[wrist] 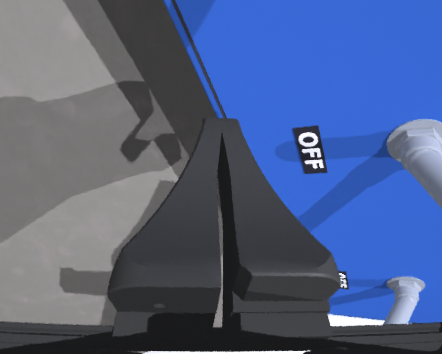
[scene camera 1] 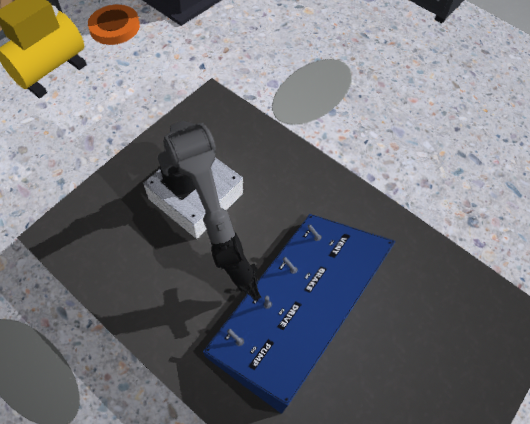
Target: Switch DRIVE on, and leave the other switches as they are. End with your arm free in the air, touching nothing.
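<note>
The blue panel (scene camera 1: 325,310) (wrist: 320,60) carries four levers. The DRIVE lever (scene camera 1: 267,302) (wrist: 425,160) leans away from its OFF label (wrist: 310,149), toward the ON side, unlike the others. The PUMP lever (scene camera 1: 235,337), BRAKE lever (scene camera 1: 290,265) and VENT lever (scene camera 1: 314,233) share one different lean, toward their OFF side. My gripper (scene camera 1: 258,298) (wrist: 219,136) is shut and empty. Its tips are over the panel's near edge, on the OFF side of the DRIVE lever, with a visible gap to it in the wrist view. Their height above the panel is hard to tell.
A second, smaller lever (wrist: 406,297) shows low at the right in the wrist view. My arm's pale base block (scene camera 1: 225,192) stands behind on the dark mat (scene camera 1: 425,325). An orange ring (scene camera 1: 114,35) and a yellow cylinder (scene camera 1: 45,57) lie far off at the upper left.
</note>
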